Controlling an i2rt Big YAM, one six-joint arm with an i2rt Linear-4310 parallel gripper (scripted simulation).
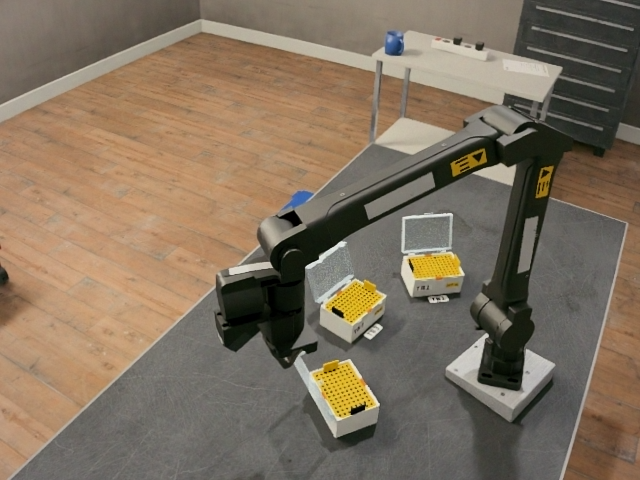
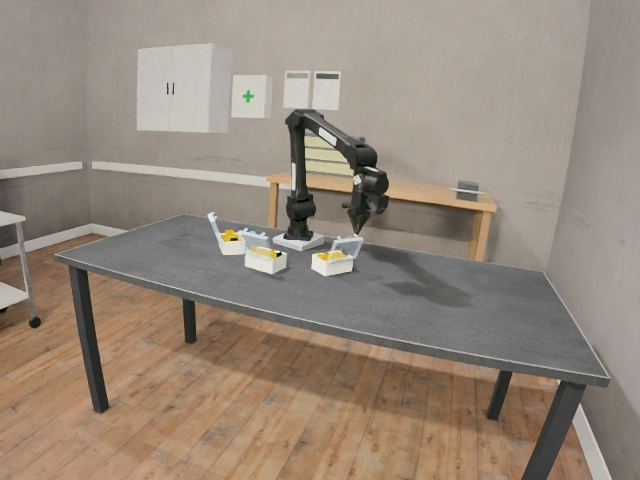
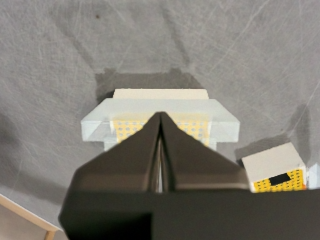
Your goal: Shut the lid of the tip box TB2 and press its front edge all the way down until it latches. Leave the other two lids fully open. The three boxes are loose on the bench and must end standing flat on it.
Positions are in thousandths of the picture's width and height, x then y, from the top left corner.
Labels:
tip box: image 1 534, 889; image 2 509, 559; image 3 373, 390

